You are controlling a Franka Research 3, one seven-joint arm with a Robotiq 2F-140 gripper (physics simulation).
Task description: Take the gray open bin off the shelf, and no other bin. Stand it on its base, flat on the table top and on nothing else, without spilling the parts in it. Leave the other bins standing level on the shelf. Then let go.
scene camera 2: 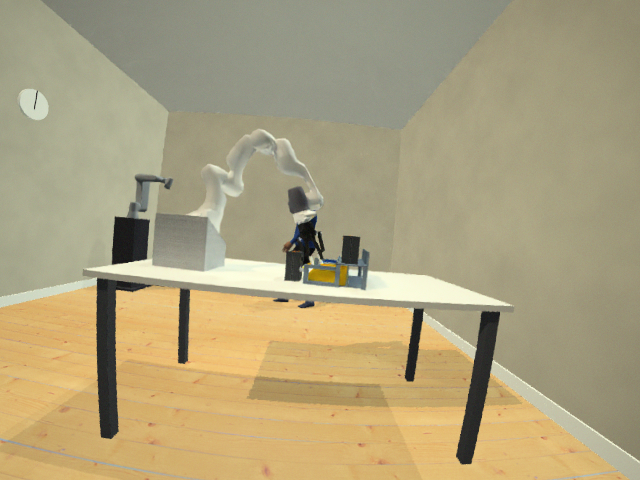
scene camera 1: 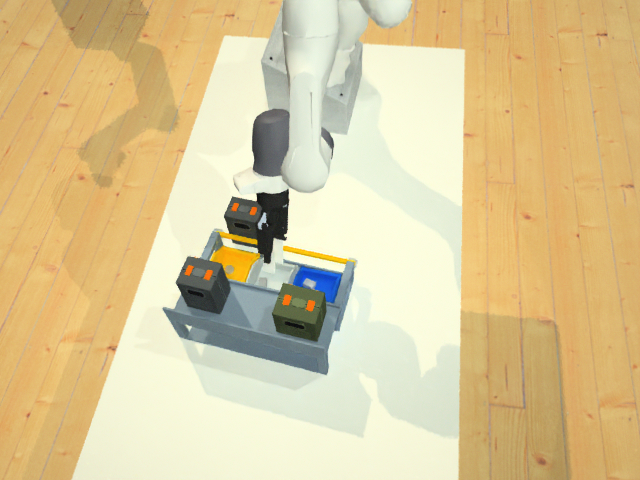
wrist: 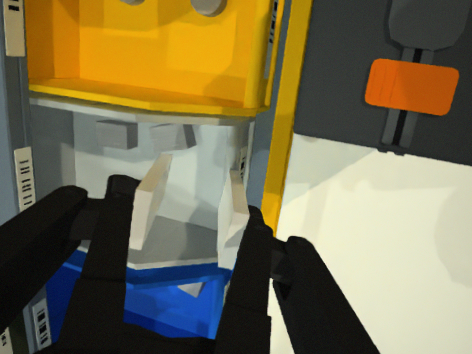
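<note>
The gray open bin point(scene camera 1: 283, 277) point(wrist: 100, 167) sits on the shelf point(scene camera 1: 248, 304) point(scene camera 2: 367, 268) between the yellow bin point(scene camera 1: 235, 260) point(wrist: 150, 45) point(scene camera 2: 321, 274) and the blue bin point(scene camera 1: 330, 283) point(wrist: 165, 305). Gray blocks lie in the gray bin in the wrist view. My gripper point(scene camera 1: 273, 260) point(wrist: 196, 183) points down over the gray bin, with its fingers partly open and nothing between them. In the wrist view the right pad is near the bin's wall on the yellow-bar side, and the left pad is over its interior. The exact height of the fingertips is hard to tell.
A yellow bar point(scene camera 1: 320, 255) point(wrist: 287, 125) runs along the shelf's robot-facing side. A dark case point(scene camera 1: 204, 284) point(scene camera 2: 350, 249) and a green case point(scene camera 1: 299, 312) stand on the shelf's upper board. Another dark case point(scene camera 1: 242, 219) point(scene camera 2: 293, 266) point(wrist: 340, 75) stands on the table beside the bar.
</note>
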